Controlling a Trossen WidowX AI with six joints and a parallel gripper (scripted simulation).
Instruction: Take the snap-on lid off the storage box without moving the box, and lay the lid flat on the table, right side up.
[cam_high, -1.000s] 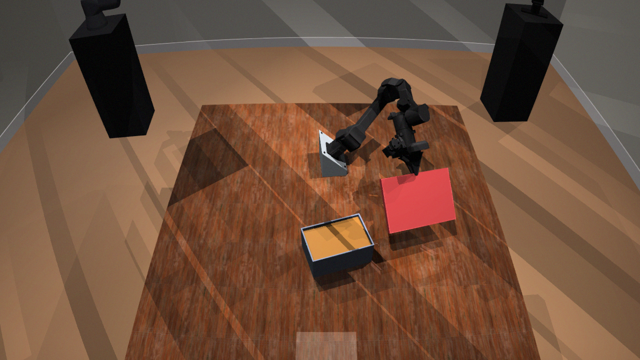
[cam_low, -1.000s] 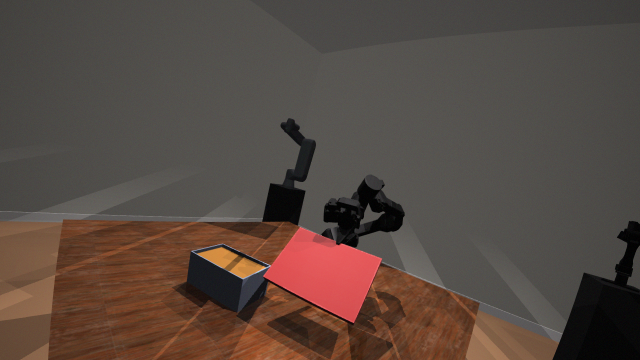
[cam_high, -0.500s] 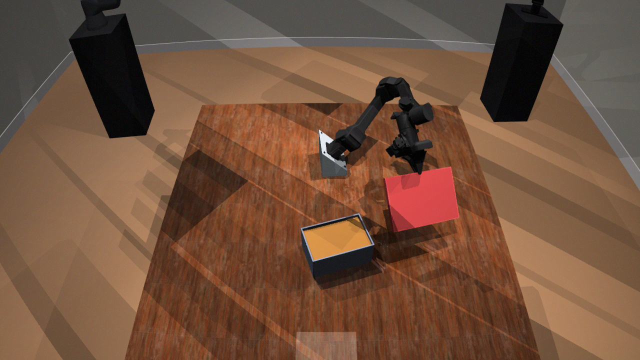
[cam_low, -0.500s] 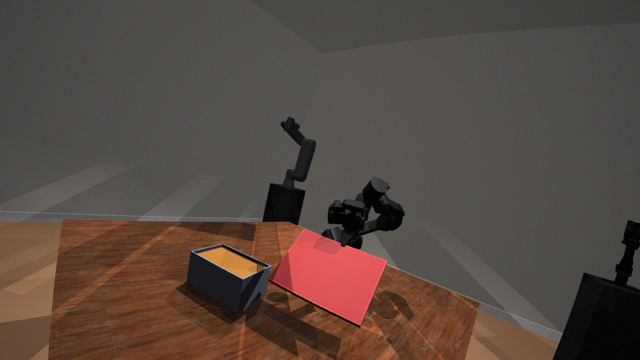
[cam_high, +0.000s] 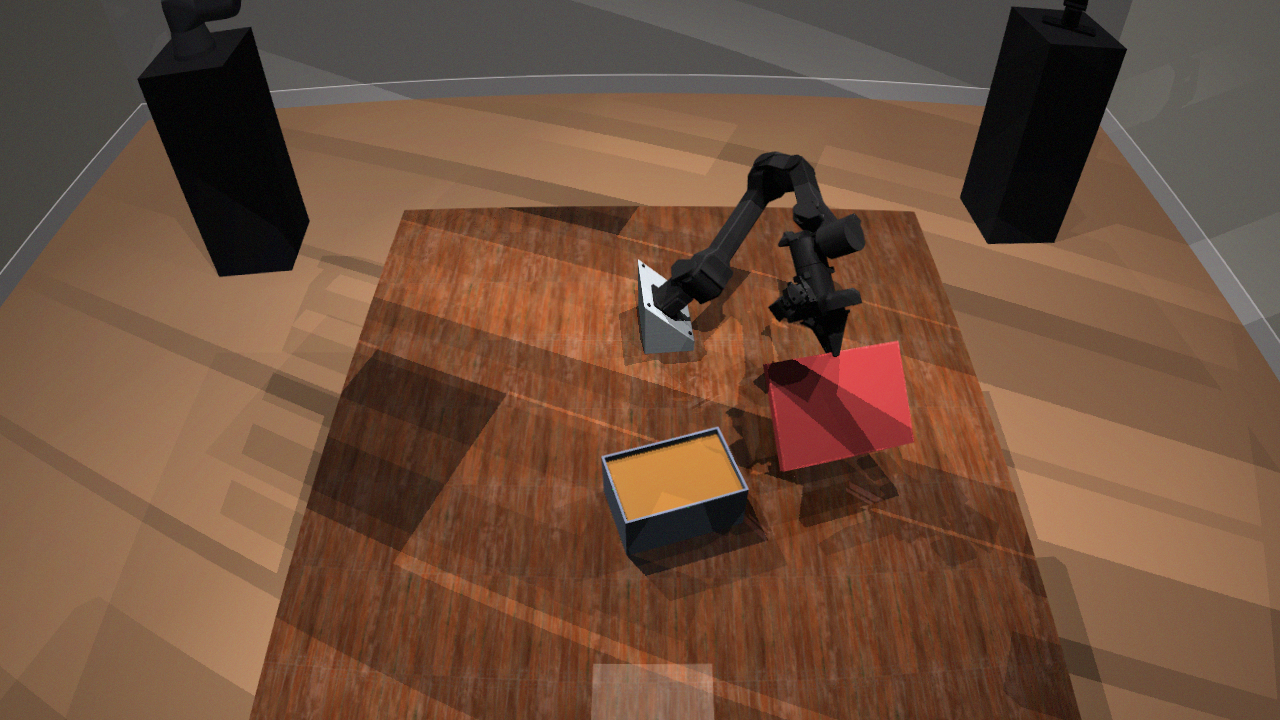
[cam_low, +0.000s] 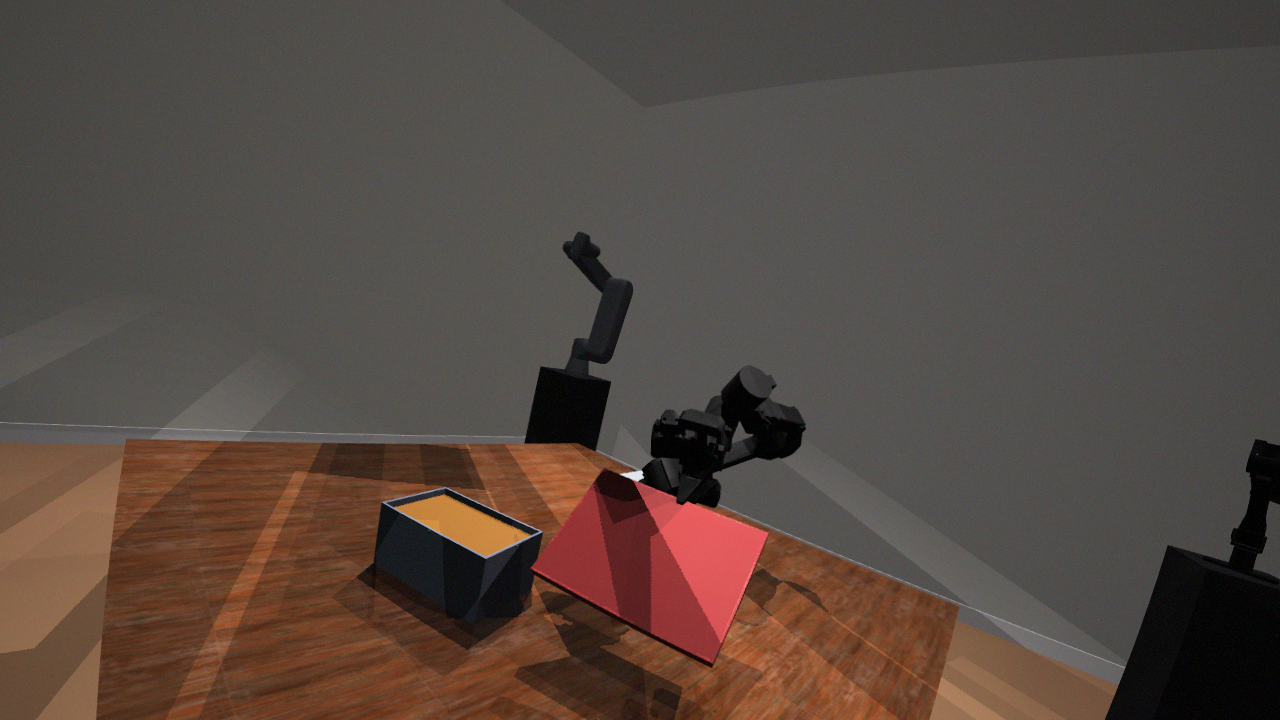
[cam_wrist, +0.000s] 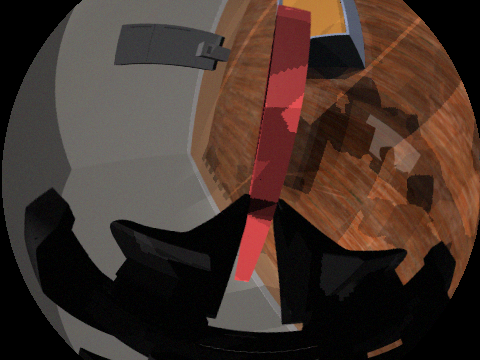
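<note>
The red lid lies 60 mm ahead of my gripper tip, 50 mm below it and 10 mm to the left of it. Also, from my gripper tip: storage box 280 mm to the right, 160 mm below, 130 mm ahead.
</note>
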